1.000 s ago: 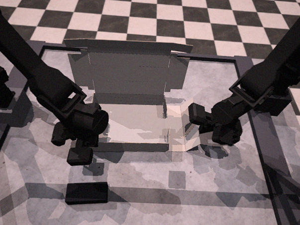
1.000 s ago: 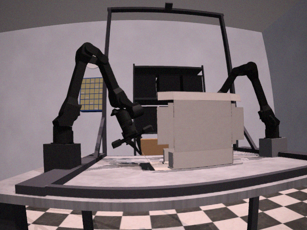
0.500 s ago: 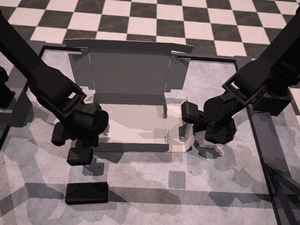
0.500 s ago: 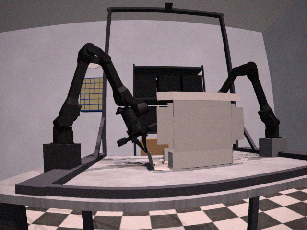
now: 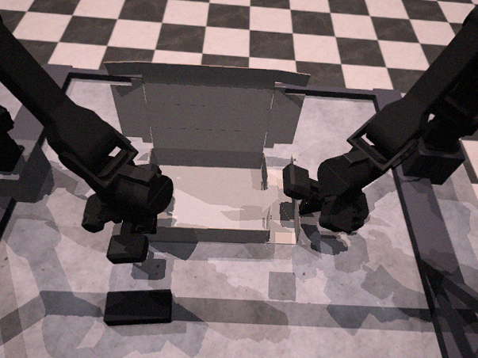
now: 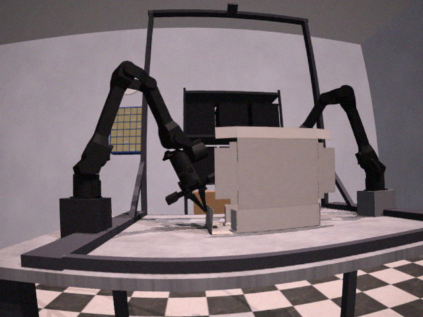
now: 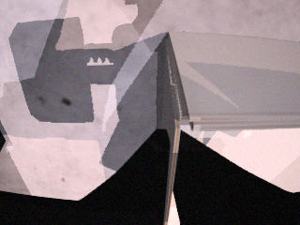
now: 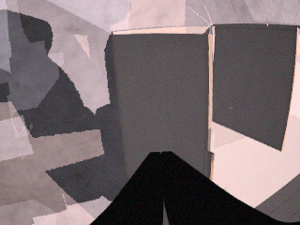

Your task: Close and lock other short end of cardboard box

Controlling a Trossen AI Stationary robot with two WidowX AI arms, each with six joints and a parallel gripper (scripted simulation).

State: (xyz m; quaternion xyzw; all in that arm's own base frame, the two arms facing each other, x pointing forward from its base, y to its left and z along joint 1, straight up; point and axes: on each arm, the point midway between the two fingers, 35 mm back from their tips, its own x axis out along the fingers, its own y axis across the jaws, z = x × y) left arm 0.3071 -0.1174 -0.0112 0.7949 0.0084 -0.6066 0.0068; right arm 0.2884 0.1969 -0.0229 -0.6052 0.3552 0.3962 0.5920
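My left hand is 14 cm past the black block, 6 cm above it and 1 cm to the right of it.
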